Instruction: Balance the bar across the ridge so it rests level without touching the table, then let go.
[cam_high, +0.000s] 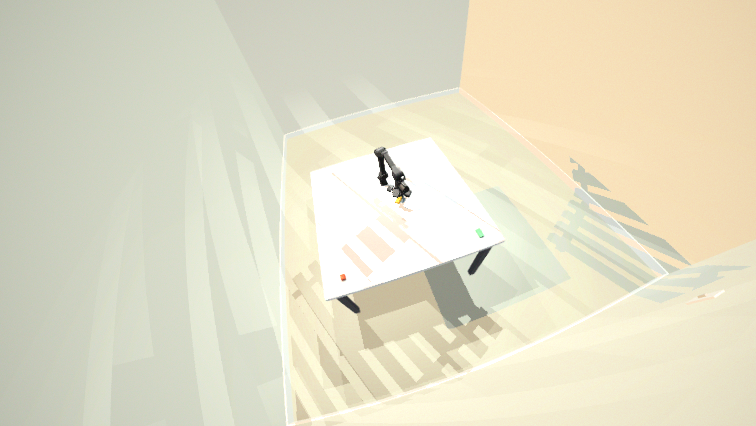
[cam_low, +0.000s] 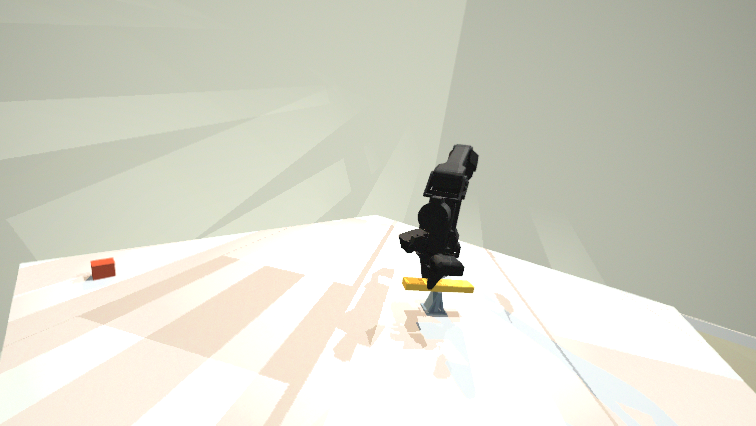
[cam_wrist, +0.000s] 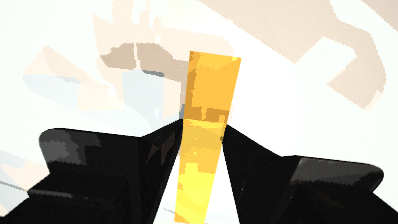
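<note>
Right now the yellow bar is 2 cm behind my gripper tip and 2 cm to the left of it. Round my gripper tip: green block 47 cm ahead, 44 cm to the left, 6 cm below; then red block 47 cm ahead, 56 cm to the right, 5 cm below.
</note>
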